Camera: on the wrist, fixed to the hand. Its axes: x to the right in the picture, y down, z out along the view.
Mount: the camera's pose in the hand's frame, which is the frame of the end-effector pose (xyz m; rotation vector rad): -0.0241 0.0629 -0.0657 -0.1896 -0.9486 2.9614
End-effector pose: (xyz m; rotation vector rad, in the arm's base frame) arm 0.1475 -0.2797 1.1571 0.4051 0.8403 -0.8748
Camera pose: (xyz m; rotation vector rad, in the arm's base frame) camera 0.1582 -0.1891 1.1341 0.4825 -0.9408 1.7280
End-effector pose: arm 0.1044 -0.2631 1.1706 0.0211 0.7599 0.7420
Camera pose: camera 0.0132 -0.2465 1.1543 -1.1092 0.8014 -2.3393
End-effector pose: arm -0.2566 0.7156 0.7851 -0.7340 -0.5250 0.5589
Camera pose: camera -0.2515 0.7080 0.6915 0.5568 -0.1317 -2.3809
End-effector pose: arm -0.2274 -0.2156 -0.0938 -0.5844 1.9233 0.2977
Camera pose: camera -0.3042 -0.1859 -0.0483 2.2441 0.2192 1.8298
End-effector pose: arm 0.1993 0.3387 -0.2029 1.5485 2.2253 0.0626
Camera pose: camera 0.2377 0.3538 -0.1184 2.0680 -1.5880 0.2220
